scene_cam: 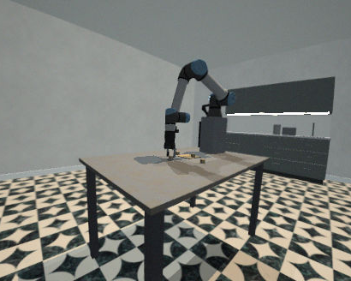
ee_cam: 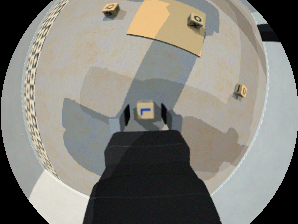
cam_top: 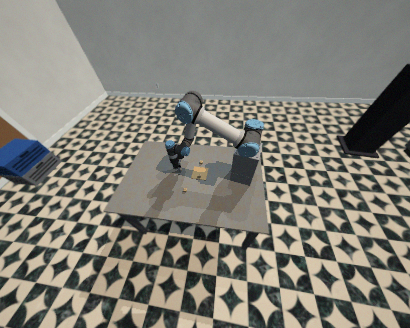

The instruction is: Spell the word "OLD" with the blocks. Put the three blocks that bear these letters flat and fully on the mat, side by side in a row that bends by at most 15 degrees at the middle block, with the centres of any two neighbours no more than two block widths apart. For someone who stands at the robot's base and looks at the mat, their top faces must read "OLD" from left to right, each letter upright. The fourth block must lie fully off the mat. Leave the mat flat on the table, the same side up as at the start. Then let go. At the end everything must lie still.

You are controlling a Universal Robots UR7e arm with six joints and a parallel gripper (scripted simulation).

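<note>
My hand is 190 mm past the tan mat, 30 mm above it and 10 mm to the left of it.
</note>
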